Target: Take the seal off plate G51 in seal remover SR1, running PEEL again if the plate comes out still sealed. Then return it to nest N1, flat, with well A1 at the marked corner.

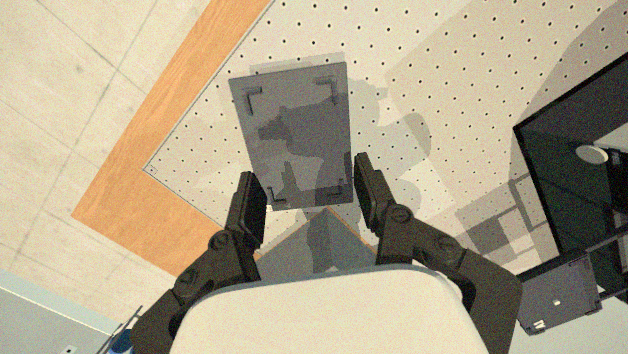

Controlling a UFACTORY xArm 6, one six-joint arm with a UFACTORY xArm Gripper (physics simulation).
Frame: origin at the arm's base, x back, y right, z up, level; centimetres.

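Seen in the pictures: gripper, fingertip midpoint: (306, 176).
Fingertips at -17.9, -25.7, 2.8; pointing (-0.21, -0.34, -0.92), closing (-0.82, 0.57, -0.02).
Pixels of each thing's top centre, then the offset from my fingertips to it, as dx, dy, dz. "pt": a spot on its surface instead. Level surfaces: height alone.
- flat grey platform, middle of its top: (298, 150) +1.3, -0.3, -8.7
- small white label, surface spot: (269, 208) pt +10.0, +2.6, -9.2
- round white disc, surface spot: (592, 154) pt -21.6, +21.3, -6.5
- dark grey tray, middle of its top: (554, 300) -10.0, +37.1, -3.1
- perforated board, its level: dz -15.2
My gripper (306, 176) is open, with nothing between its fingers. A flat grey platform (300, 85) with raised L-shaped brackets at its corners lies ahead of and between the fingertips, on the perforated board; it looks like nest N1. No plate stands on it. Part of a small white label (269, 208) shows at its near left corner; the text is not readable. At the right is a dark, open-sided machine (560, 160) with a round white disc (592, 154), possibly SR1. A dark grey tray (560, 295) with small white marks is beside it. Plate G51 does not show.
The perforated board (425, 65) has a wooden border (145, 130) at the left, with tiled floor (60, 100) beyond. A grey surface (285, 257) with thin orange edges shows behind the fingers. Part of a blue round object (121, 342) shows at the lower left.
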